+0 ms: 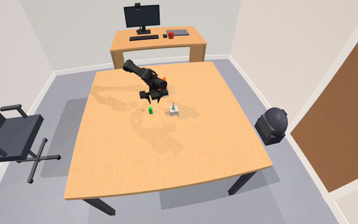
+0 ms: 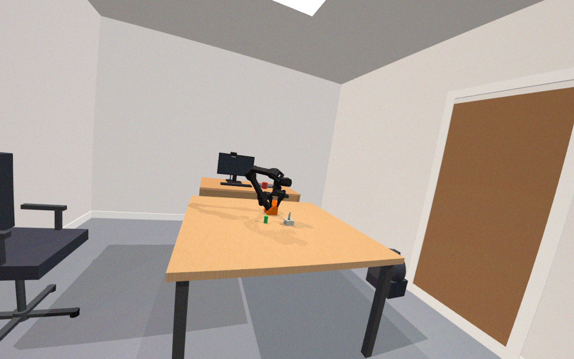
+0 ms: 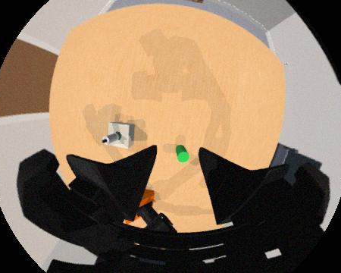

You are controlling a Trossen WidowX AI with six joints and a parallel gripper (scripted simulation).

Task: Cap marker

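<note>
The green cap lies 110 mm below my gripper tip, 50 mm behind it and 40 mm to the right of it. From my gripper tip the other things lie so: marker: 140 mm to the left, 70 mm below, 40 mm behind.
</note>
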